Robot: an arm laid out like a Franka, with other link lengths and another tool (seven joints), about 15 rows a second.
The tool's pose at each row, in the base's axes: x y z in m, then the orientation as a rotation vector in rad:
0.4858 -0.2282 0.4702 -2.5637 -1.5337 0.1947
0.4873 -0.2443 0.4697 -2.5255 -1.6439 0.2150
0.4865 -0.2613 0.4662 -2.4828 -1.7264 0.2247
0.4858 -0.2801 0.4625 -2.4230 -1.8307 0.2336
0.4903 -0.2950 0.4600 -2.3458 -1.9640 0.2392
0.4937 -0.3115 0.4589 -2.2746 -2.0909 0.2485
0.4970 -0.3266 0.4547 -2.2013 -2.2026 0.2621
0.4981 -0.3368 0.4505 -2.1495 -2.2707 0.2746
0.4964 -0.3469 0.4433 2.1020 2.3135 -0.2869
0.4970 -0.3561 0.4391 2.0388 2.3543 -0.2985
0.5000 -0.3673 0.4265 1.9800 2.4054 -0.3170
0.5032 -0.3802 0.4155 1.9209 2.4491 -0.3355
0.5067 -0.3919 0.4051 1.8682 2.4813 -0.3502
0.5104 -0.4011 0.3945 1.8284 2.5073 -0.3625
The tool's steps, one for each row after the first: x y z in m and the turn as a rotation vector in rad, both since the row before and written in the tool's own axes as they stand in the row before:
-0.0135 0.0089 -0.0008 -0.0182 -0.0318 -0.0724
-0.0157 0.0067 0.0032 -0.0078 -0.0165 -0.0595
-0.0176 0.0065 0.0037 -0.0102 -0.0188 -0.0770
-0.0130 0.0088 0.0019 -0.0198 -0.0243 -0.0973
-0.0156 0.0064 0.0012 -0.0239 -0.0304 -0.0894
-0.0144 0.0052 0.0048 -0.0173 -0.0286 -0.0819
-0.0097 0.0017 0.0051 -0.0074 -0.0184 -0.0526
-0.0091 -0.0012 0.0086 -0.0004 -0.0120 -0.0401
-0.0086 0.0004 0.0053 -0.0039 -0.0162 -0.0463
-0.0097 0.0032 0.0137 0.0074 -0.0089 -0.0499
-0.0117 0.0024 0.0125 0.0054 -0.0119 -0.0466
-0.0106 0.0024 0.0118 0.0019 -0.0131 -0.0385
-0.0082 0.0029 0.0116 0.0034 -0.0085 -0.0301

